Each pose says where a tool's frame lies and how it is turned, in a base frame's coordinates. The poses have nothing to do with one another.
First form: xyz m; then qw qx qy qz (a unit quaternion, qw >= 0).
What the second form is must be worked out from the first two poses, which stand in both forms.
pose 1, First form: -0.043, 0.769, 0.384, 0.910, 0.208, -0.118, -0.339
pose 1, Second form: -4.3, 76.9, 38.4, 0.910, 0.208, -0.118, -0.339
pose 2, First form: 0.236, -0.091, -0.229, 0.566, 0.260, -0.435, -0.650
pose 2, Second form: 23.6, -9.1, -22.9, 0.566, 0.260, -0.435, -0.650
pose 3, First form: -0.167, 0.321, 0.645, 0.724, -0.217, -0.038, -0.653
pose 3, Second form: -16.7, 32.1, 64.5, 0.724, -0.217, -0.038, -0.653
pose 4, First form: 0.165, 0.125, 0.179, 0.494, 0.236, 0.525, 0.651
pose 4, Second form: 16.5, 12.5, 17.9, 0.494, 0.236, 0.525, 0.651
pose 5, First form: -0.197, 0.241, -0.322, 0.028, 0.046, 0.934, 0.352
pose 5, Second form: -19.7, 24.1, -32.2, 0.028, 0.046, 0.934, 0.352
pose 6, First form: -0.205, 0.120, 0.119, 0.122, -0.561, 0.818, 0.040
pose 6, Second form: -20.5, 12.0, 11.9, 0.122, -0.561, 0.818, 0.040
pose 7, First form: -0.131, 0.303, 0.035, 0.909, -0.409, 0.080, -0.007
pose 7, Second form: -13.1, 30.3, 3.5, 0.909, -0.409, 0.080, -0.007
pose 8, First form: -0.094, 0.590, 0.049, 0.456, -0.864, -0.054, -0.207
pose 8, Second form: -9.4, 59.0, 4.9, 0.456, -0.864, -0.054, -0.207
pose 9, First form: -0.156, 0.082, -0.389, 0.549, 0.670, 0.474, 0.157
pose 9, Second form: -15.6, 8.2, -38.9, 0.549, 0.670, 0.474, 0.157
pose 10, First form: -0.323, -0.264, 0.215, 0.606, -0.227, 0.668, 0.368
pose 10, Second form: -32.3, -26.4, 21.5, 0.606, -0.227, 0.668, 0.368
